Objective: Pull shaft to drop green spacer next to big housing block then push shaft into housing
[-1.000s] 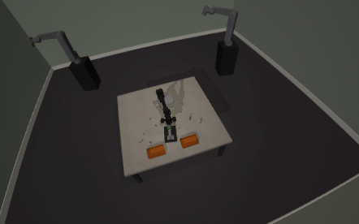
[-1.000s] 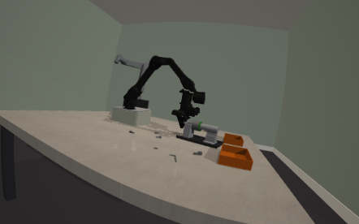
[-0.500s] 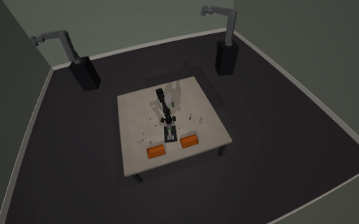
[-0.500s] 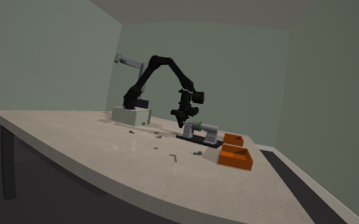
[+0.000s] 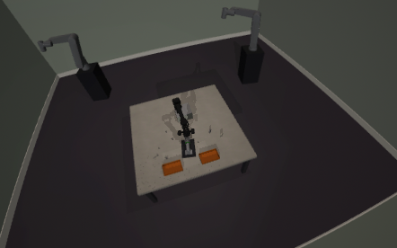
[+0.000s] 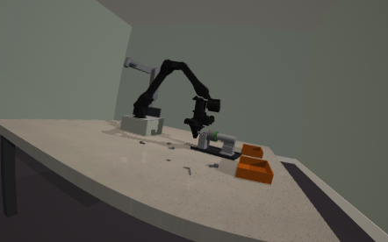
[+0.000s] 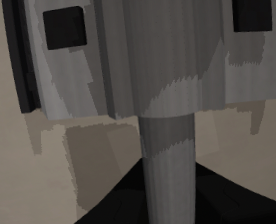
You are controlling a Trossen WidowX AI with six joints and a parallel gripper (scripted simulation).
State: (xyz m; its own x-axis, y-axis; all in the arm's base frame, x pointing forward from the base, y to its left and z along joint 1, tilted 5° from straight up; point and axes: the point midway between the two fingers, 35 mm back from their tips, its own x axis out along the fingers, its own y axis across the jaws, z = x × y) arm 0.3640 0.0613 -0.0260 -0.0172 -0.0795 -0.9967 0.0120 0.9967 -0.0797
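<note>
Now: gripper tip 70 mm short of the grey shaft and 30 mm below it. From my gripper tip the other things lie so: green spacer (120 mm ahead, 30 mm above).
</note>
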